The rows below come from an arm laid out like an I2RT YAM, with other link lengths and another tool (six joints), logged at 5 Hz.
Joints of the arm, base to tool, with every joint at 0 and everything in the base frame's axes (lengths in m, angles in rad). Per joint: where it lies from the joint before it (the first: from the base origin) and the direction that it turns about. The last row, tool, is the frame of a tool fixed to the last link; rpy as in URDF.
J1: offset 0 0 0.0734 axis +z
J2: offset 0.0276 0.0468 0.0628 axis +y
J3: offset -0.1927 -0.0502 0 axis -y
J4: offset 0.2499 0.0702 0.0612 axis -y
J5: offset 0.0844 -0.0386 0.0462 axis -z
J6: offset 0.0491 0 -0.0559 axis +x
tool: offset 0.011 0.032 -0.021 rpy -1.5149 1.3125 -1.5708
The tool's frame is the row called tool.
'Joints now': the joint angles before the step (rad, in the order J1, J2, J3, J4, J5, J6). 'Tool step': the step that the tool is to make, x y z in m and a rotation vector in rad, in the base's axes. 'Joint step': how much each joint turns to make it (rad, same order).
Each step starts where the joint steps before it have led.
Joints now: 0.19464 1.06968 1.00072 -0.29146 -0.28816 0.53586
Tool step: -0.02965 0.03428 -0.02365 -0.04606 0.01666 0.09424
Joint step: 0.14491 -0.06285 -0.10877 0.01280 0.06182 -0.01919
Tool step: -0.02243 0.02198 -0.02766 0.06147 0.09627 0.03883
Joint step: 0.10020 -0.03930 -0.12558 0.04483 0.01848 0.11282
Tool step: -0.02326 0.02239 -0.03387 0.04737 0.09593 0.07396
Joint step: 0.10369 0.00387 -0.12326 0.08468 -0.01175 0.09329
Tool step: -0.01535 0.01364 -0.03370 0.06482 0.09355 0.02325
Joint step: 0.06913 0.03645 -0.11966 0.13925 -0.00873 0.11753
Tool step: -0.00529 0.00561 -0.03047 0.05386 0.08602 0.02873
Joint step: 0.02027 0.09890 -0.07160 0.15239 -0.05275 0.08077
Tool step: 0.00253 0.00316 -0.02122 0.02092 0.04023 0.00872
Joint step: 0.00065 0.11986 -0.01503 0.12435 -0.02714 0.03275
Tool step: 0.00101 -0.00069 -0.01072 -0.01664 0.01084 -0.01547
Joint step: -0.00135 0.04230 -0.00784 0.03190 0.01572 0.00118
